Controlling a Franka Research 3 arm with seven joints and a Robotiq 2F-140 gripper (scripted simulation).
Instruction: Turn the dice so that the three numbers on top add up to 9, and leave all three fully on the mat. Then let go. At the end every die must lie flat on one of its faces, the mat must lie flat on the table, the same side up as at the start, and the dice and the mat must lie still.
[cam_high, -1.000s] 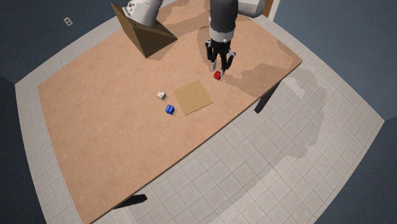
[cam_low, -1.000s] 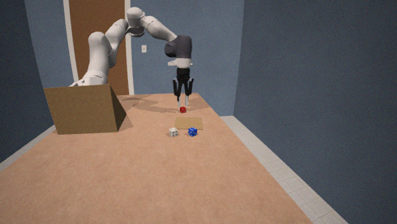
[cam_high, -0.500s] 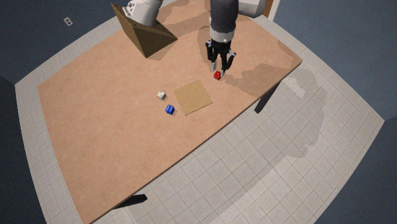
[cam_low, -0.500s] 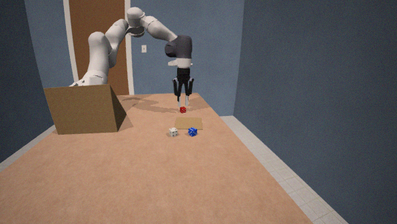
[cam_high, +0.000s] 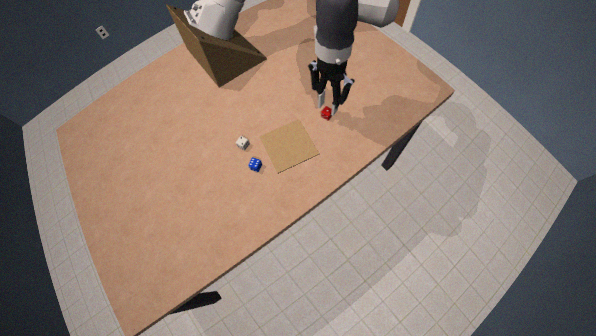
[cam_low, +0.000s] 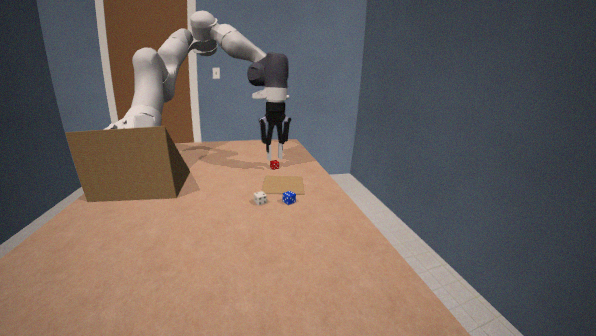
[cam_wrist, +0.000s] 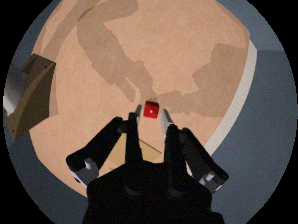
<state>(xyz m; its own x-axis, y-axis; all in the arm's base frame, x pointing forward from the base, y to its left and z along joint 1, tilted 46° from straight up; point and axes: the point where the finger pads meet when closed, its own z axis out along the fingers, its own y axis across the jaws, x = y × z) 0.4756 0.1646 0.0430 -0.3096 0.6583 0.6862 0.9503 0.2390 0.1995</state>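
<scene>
Now: hand 6 cm above the red die. From my hand the other things lie so: white die 7 cm behind, 28 cm to the right, 6 cm below; then blue die 1 cm ahead, 28 cm to the right, 6 cm below; then tan mat 1 cm ahead, 16 cm to the right, 7 cm below.
</scene>
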